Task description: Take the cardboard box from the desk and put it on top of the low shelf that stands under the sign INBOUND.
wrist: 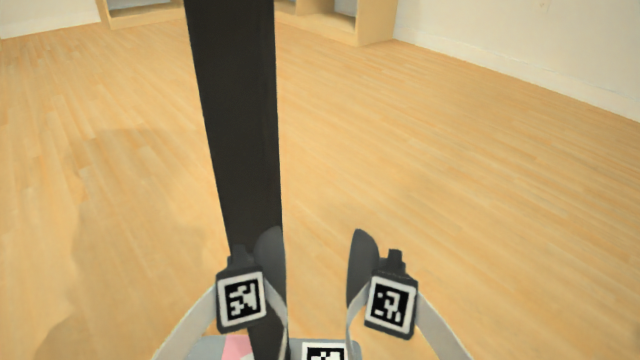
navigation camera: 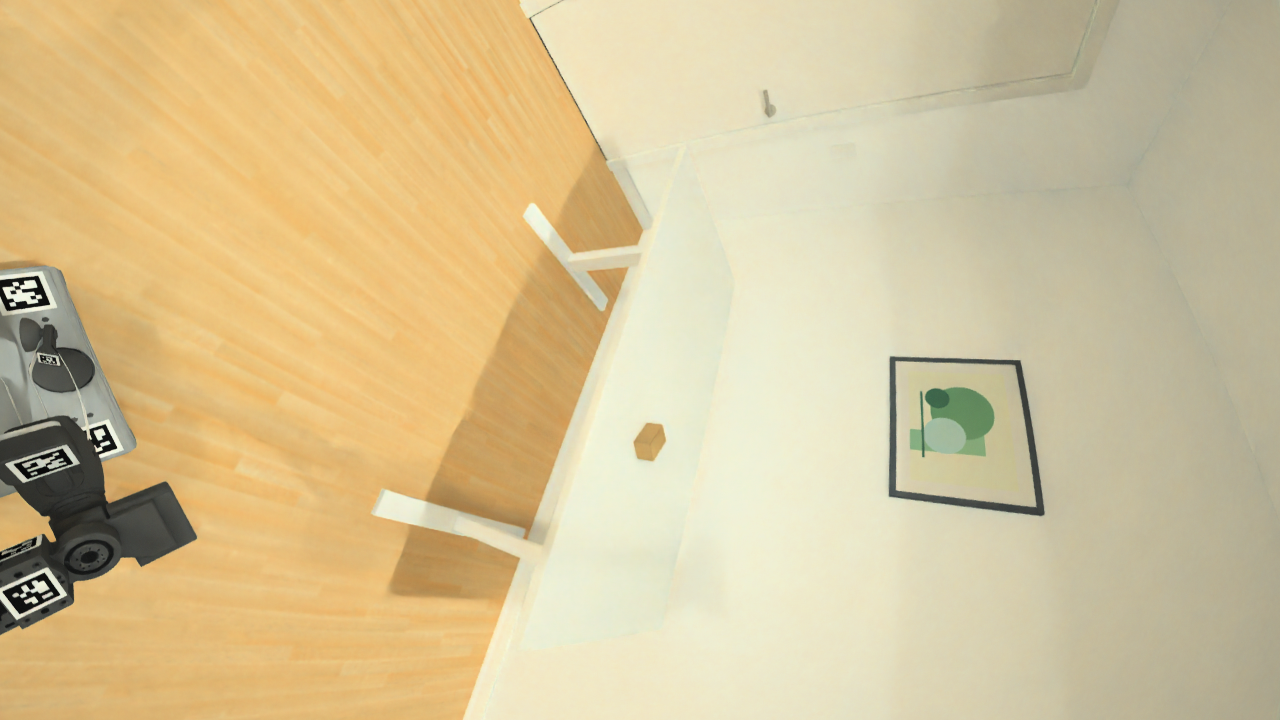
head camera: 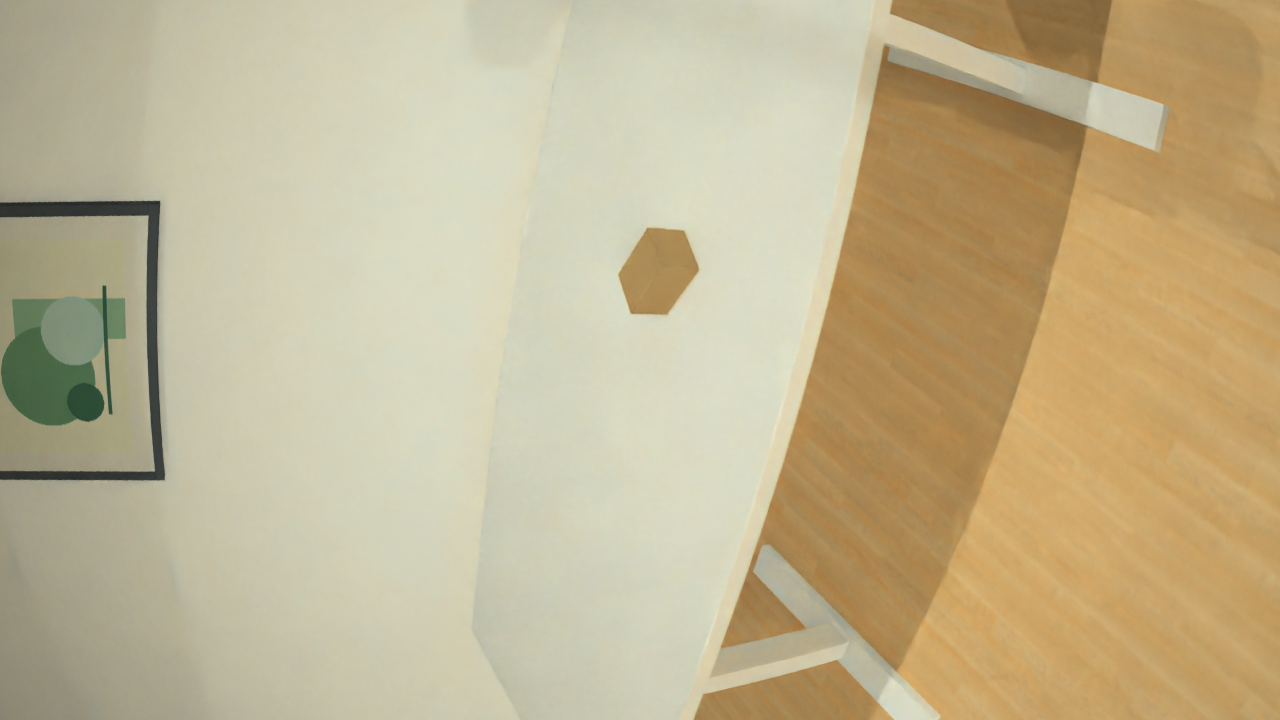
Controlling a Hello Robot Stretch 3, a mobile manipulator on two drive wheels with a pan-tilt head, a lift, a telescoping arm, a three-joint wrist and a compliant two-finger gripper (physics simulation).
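Seen in the pictures: gripper, between the fingertips: [wrist: 316, 254]; robot's base, origin of its link: [navigation camera: 62, 366].
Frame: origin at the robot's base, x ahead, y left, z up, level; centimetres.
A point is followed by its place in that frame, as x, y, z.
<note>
The small brown cardboard box [head camera: 658, 271] @(86.4, -46.5, 77.0) [navigation camera: 649, 441] @(86.6, -46.4, 76.5) sits on the long white desk [head camera: 662, 465] @(102.4, -28.3, 72.1) [navigation camera: 673, 313] @(119.8, -18.1, 72.1) against the wall. My gripper [wrist: 316, 254] @(-2.0, 7.7, 44.5) is open and empty, its two fingertips apart, with floor and part of the robot's grey base behind them. In the navigation view the gripper [navigation camera: 48, 349] is low at the left edge, over the base, well away from the desk. Two light wood shelf units [wrist: 377, 22] @(34.5, 219.7, 13.0) [wrist: 145, 20] @(-136.0, 259.1, 2.9) show in part at the top of the wrist view; which one is under INBOUND I cannot tell. No sign shows.
The white desk legs [head camera: 1087, 102] [head camera: 841, 635] [navigation camera: 447, 517] [navigation camera: 565, 257] reach out over the wood floor. A framed green picture [head camera: 153, 340] @(151.2, -66.6, 140.7) [navigation camera: 964, 436] @(149.9, -67.7, 163.7) hangs above the desk. A door [navigation camera: 859, 53] @(193.7, 70.7, 130.1) is beyond one desk end. The dark mast [wrist: 240, 125] @(-6.4, 11.6, 50.2) crosses the wrist view.
</note>
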